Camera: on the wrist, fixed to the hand. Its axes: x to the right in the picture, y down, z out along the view.
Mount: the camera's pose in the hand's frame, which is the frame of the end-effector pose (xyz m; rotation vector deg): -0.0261 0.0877 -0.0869 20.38 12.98 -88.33
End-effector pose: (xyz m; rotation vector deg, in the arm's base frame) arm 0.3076 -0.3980 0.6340 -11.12 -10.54 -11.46
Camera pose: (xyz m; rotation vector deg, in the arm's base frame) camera 0.3152 -0.3271 0.5299 21.32 -6.04 -97.40
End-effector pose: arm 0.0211 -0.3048 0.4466 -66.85 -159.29 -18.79
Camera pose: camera 0.1035 -0.2839 0.5399 64.48 -153.51 -0.99
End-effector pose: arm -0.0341 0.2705 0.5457 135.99 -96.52 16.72
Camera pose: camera -0.1286 0.2909 0.6268 166.11 31.87 28.86
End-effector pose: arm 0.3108 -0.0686 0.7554 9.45 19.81 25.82
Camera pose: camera 0.2225 0.0044 0.7025 8.50 37.94 -64.81
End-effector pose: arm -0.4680 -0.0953 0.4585 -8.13 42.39 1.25
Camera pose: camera -0.5517 -0.0195 0.4021 -19.79 39.38 -91.86
